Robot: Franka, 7 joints.
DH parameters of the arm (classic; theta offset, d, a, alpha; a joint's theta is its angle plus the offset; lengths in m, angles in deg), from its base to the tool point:
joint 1: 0 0.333 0 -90
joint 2: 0 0 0 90
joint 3: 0 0.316 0.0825 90
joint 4: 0 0 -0.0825 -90
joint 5: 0 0.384 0 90
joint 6: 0 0 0.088 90
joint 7: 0 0.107 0 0
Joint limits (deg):
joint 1: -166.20..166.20
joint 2: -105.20..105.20
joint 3: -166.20..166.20
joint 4: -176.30..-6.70
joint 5: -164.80..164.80
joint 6: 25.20..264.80
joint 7: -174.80..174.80
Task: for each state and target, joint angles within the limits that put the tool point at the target. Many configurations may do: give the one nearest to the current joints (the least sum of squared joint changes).
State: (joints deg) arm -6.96 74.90 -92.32 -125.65 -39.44 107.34 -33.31
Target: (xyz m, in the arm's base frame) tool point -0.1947 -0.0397 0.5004
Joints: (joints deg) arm -27.93 85.26 -125.35 -165.24 -43.18 89.86 -33.31
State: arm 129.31 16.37 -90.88 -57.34 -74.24 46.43 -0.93
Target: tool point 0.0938 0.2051 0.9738
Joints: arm 136.48 22.28 -101.52 -37.61 -79.25 32.03 -0.93
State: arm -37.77 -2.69 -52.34 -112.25 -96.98 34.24 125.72
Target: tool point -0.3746 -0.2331 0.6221
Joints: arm -55.67 -13.89 -66.69 -111.04 -95.24 28.00 125.72
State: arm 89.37 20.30 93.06 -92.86 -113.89 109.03 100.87
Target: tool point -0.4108 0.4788 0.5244
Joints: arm 68.88 22.16 77.73 -105.76 -109.76 101.85 100.87
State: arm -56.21 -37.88 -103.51 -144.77 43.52 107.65 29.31
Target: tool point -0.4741 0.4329 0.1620
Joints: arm -83.52 -52.19 -137.75 -100.84 44.68 127.30 29.31
